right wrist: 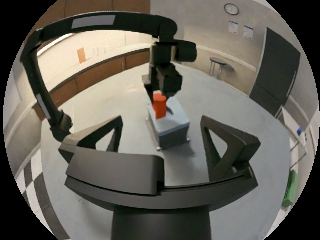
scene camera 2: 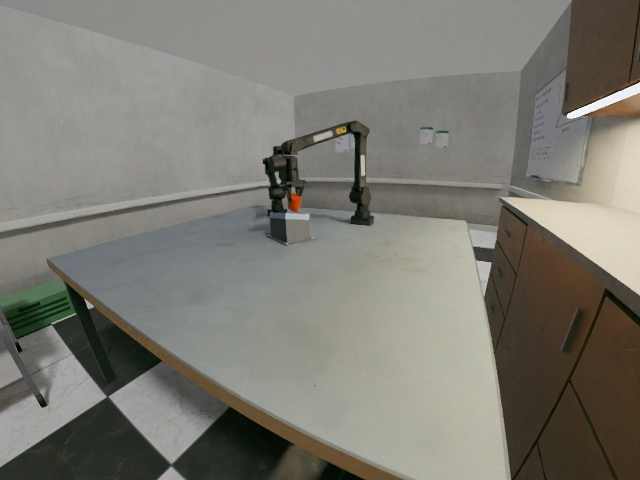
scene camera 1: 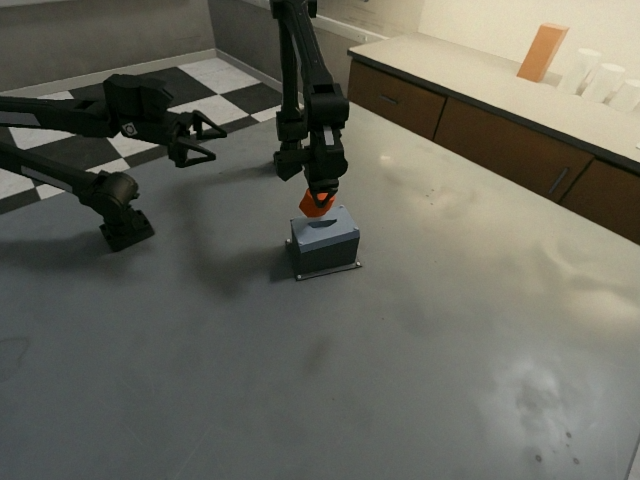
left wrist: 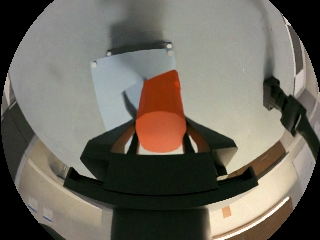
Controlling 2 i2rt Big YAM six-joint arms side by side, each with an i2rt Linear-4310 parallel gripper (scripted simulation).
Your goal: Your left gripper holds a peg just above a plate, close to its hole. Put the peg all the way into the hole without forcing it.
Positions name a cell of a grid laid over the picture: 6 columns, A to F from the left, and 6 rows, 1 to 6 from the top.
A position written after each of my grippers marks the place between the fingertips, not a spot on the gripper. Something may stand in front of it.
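Observation:
With the left wrist camera I see an orange-red peg (left wrist: D4) and my left gripper (left wrist: D3). Scene camera 1 gives me my right gripper (scene camera 1: C2). The right wrist view shows me that same right gripper (right wrist: D3) as well.

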